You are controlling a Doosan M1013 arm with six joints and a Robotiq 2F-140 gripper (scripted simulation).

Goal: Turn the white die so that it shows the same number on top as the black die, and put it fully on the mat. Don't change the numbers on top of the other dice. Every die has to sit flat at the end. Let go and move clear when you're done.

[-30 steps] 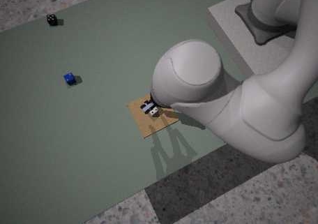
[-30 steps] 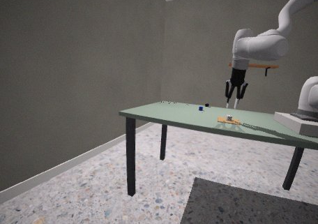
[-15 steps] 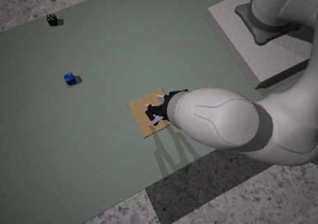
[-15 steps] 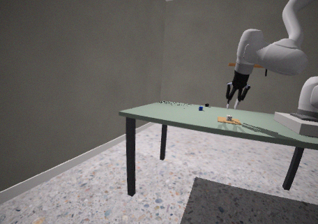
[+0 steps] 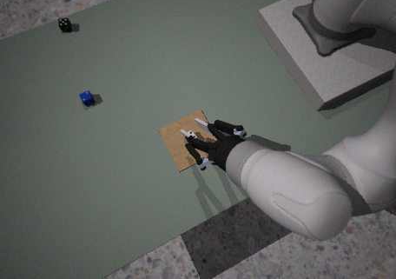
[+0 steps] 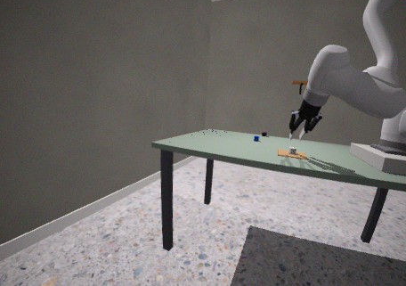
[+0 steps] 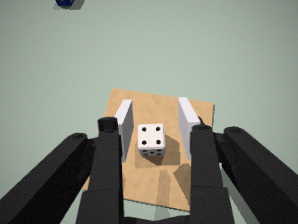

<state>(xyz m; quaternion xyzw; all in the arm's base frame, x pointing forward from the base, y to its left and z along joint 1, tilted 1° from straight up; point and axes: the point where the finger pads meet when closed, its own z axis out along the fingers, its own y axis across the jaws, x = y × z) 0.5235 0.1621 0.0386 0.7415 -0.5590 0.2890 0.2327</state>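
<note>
Now: the white die 9 cm below my hand, 2 cm to the right of it and 1 cm ahead of it. Also, from my hand: brown mat (10 cm below, 2 cm to the right, 1 cm ahead); then blue die (25 cm to the right, 24 cm ahead, 9 cm below); then black die (53 cm to the right, 22 cm ahead, 9 cm below).
</note>
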